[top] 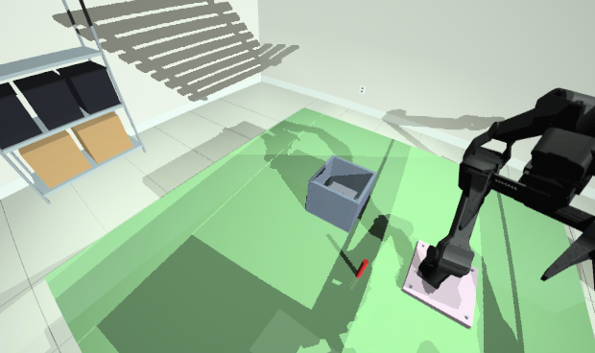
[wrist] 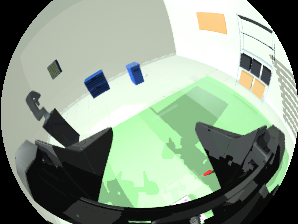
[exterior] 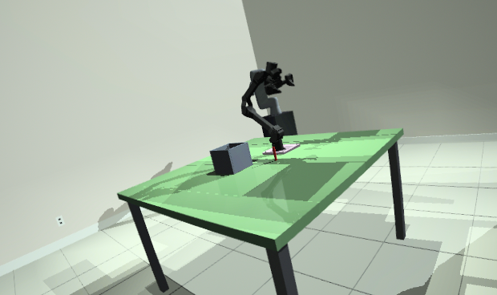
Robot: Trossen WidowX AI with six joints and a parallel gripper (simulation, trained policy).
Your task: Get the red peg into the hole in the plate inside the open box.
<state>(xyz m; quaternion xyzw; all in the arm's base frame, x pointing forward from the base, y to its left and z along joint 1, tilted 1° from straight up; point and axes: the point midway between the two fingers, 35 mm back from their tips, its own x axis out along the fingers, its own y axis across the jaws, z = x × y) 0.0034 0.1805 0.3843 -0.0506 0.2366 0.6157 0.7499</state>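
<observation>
My gripper tip is 340 mm above the red peg, 140 mm short of it and 70 mm to the left of it. Also, from my gripper tip: plate: 340 mm below, 330 mm ahead, 220 mm to the right.
</observation>
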